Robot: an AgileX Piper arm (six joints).
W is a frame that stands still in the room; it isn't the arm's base.
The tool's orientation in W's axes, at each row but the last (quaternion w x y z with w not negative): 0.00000, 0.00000, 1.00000, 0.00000; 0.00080, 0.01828, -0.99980, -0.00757; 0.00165, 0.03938, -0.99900, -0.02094; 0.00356, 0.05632, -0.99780, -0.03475
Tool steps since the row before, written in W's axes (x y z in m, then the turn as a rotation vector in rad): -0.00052, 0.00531, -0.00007, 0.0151, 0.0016, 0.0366; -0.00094, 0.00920, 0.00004, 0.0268, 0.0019, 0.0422; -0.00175, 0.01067, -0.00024, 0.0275, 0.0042, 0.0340; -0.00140, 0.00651, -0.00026, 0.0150, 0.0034, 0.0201
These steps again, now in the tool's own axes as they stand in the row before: 0.00052, 0.00531, 0.00007, -0.0151, 0.0016, -0.0366; 0.00060, 0.00923, 0.00010, -0.0268, 0.0016, -0.0422; 0.00090, 0.01076, 0.00069, -0.0277, 0.0034, -0.0339; 0.00066, 0.00659, 0.00072, -0.0152, 0.0031, -0.0200
